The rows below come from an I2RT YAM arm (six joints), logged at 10 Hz.
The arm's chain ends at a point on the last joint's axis. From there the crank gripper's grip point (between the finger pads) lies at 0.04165 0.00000 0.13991 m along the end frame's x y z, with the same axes.
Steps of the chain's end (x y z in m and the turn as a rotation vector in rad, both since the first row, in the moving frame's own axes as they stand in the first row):
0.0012 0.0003 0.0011 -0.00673 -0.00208 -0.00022
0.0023 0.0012 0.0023 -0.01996 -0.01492 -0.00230
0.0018 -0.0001 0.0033 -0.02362 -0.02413 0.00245
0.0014 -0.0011 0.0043 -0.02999 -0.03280 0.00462
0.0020 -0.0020 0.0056 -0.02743 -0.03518 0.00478
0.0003 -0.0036 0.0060 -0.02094 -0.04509 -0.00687
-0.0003 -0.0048 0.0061 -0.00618 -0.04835 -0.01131
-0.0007 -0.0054 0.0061 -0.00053 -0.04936 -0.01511
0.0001 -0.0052 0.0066 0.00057 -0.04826 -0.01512
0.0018 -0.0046 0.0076 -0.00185 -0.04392 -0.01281
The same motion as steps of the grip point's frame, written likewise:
0.0009 0.0012 0.0012 -0.00673 -0.00208 -0.00022
0.0002 0.0039 0.0029 -0.01996 -0.01492 -0.00230
-0.0016 0.0033 0.0042 -0.02362 -0.02413 0.00245
-0.0032 0.0033 0.0055 -0.02999 -0.03280 0.00462
-0.0030 0.0020 0.0069 -0.02743 -0.03518 0.00478
-0.0060 -0.0009 0.0077 -0.02094 -0.04509 -0.00687
-0.0071 -0.0044 0.0079 -0.00618 -0.04835 -0.01131
-0.0077 -0.0059 0.0080 -0.00053 -0.04936 -0.01511
-0.0067 -0.0059 0.0084 0.00057 -0.04826 -0.01512
-0.0044 -0.0048 0.0093 -0.00185 -0.04392 -0.01281

